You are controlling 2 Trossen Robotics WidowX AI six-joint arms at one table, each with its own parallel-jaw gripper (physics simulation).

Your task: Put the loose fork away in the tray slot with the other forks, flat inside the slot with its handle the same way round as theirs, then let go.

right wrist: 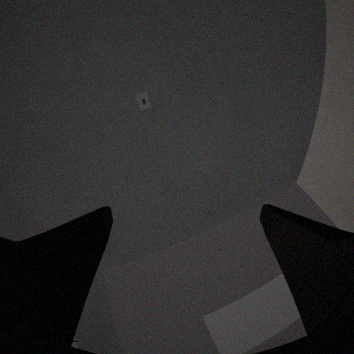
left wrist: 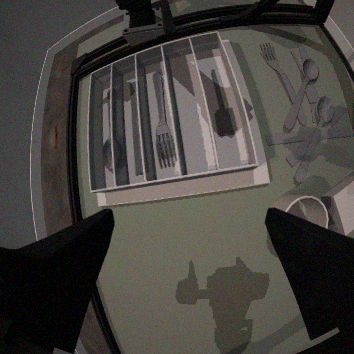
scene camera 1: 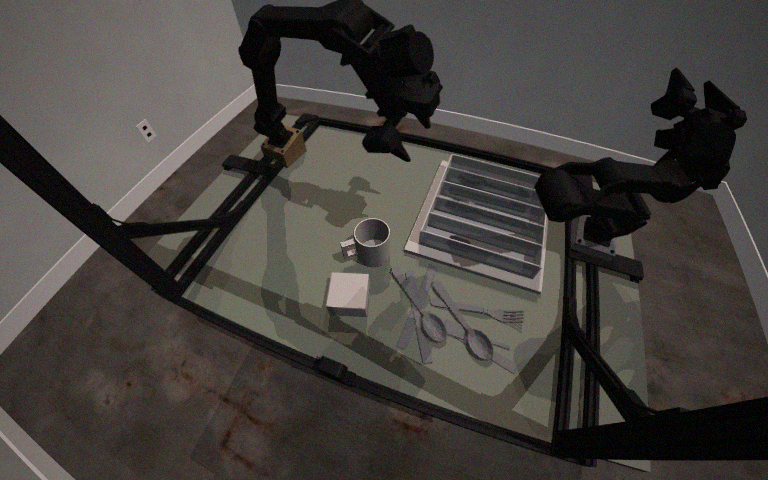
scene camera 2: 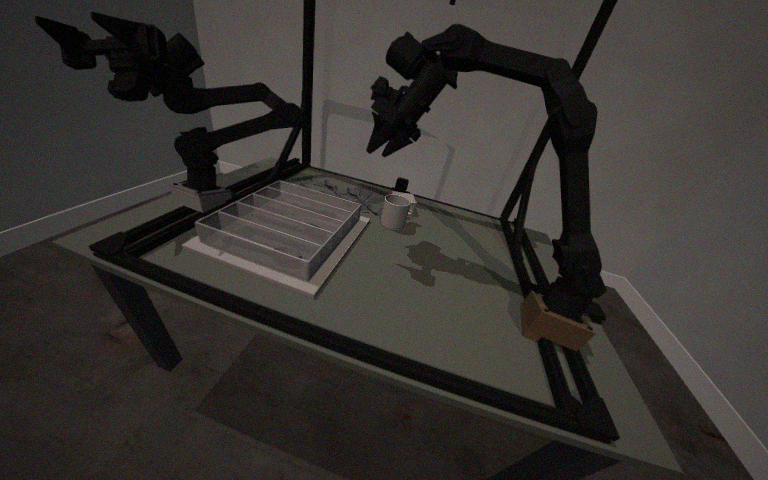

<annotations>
left gripper: left wrist 192, 217; scene camera 1 418, 144; scene camera 2 376, 154; not seen in the right wrist view (out of frame)
right gripper: right wrist; scene camera 1; scene camera 2 63, 16; not seen in the left wrist view (out of frame)
same spot on right gripper: (scene camera 1: 715, 99) = (right wrist: 77, 276)
</annotations>
